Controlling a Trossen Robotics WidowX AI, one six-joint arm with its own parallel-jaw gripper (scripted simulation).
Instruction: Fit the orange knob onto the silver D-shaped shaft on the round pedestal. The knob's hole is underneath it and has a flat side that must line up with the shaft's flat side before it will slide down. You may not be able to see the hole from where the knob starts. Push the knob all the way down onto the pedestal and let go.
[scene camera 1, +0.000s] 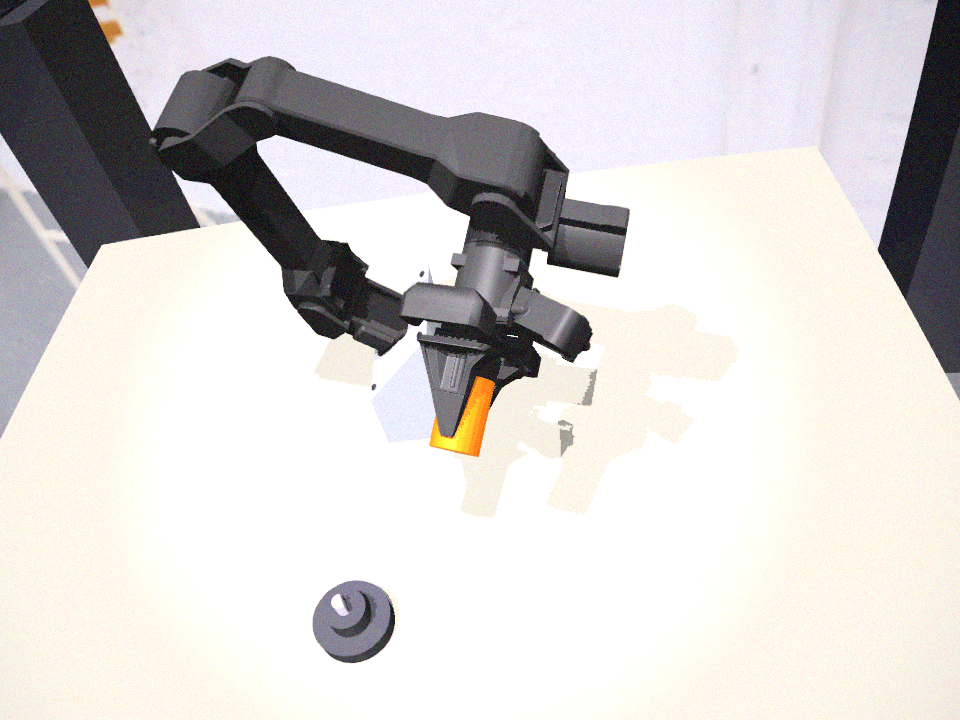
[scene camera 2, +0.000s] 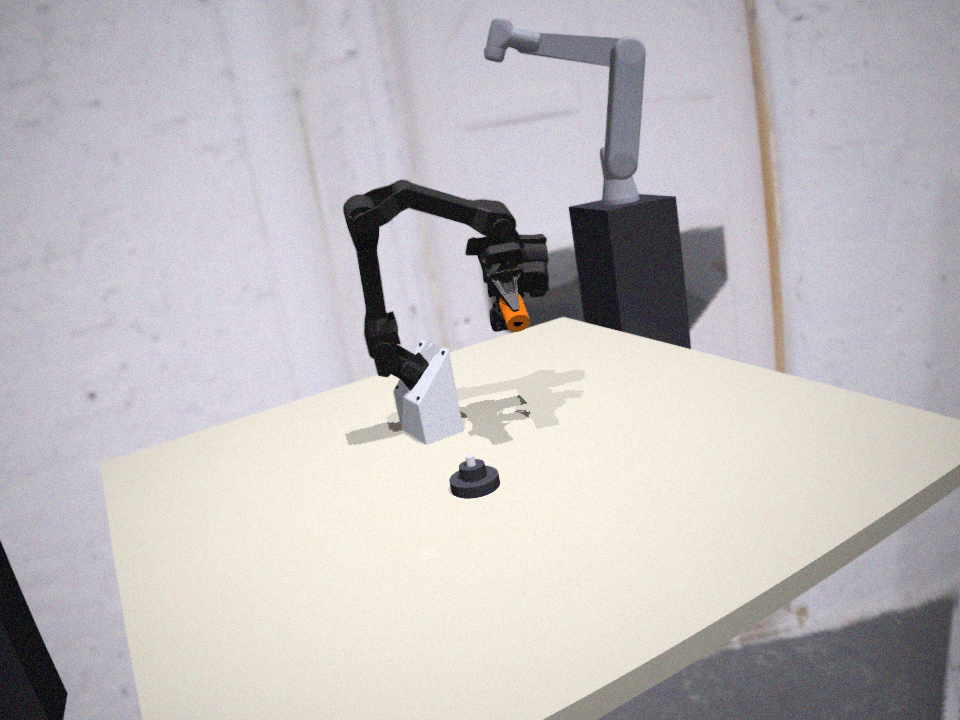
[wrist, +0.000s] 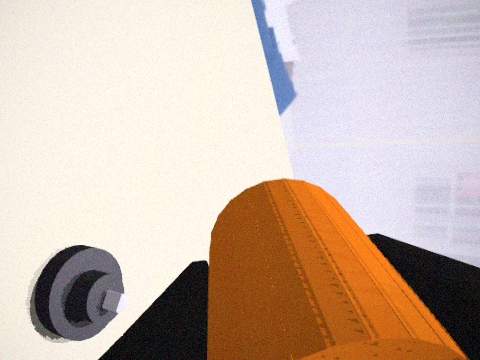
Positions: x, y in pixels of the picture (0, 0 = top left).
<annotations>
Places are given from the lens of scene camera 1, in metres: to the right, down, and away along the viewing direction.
my gripper (scene camera 1: 455, 439): -0.02, 0.06, 0.59
orange knob (scene camera 1: 468, 438): -0.01, 0.06, 0.57
</annotations>
